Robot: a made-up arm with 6 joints.
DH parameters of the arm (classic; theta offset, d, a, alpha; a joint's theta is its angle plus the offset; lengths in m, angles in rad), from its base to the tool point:
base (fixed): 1.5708 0 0.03 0
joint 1: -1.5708 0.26 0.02 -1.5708
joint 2: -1.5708 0 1.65 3.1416
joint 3: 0 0 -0.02 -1.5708
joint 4: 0 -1.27 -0.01 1.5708
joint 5: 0 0.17 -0.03 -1.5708
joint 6: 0 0 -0.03 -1.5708
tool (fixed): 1.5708 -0.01 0 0
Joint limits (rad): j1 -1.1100..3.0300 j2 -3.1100..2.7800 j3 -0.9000..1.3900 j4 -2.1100..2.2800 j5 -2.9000..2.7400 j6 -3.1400..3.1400
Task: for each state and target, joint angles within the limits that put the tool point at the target. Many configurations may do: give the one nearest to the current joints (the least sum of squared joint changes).
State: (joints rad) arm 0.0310 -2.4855 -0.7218 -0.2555 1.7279 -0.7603
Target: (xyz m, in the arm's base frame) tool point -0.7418 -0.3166 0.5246
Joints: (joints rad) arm 0.3234 -2.2062 -0.9000 -0.8605 1.4768 -0.6232
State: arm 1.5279 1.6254 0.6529 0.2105 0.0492 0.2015
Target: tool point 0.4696 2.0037 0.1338
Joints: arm 1.4320 0.9486 -0.0258 0.1144 0.0026 0.1915
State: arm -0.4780 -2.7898 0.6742 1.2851 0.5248 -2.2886
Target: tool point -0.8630 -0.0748 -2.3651
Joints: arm 0.0375 -3.1093 0.8159 1.2206 0.5195 -2.2798
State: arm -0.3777 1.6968 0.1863 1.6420 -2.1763 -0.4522
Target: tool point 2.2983 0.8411 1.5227
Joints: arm 0.3220 0.8095 0.7942 1.6673 -2.1991 -0.4350
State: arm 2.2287 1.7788 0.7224 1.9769 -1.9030 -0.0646
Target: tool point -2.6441 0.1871 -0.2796
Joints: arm 3.0300 1.4549 0.7352 2.2800 -2.2284 0.0606
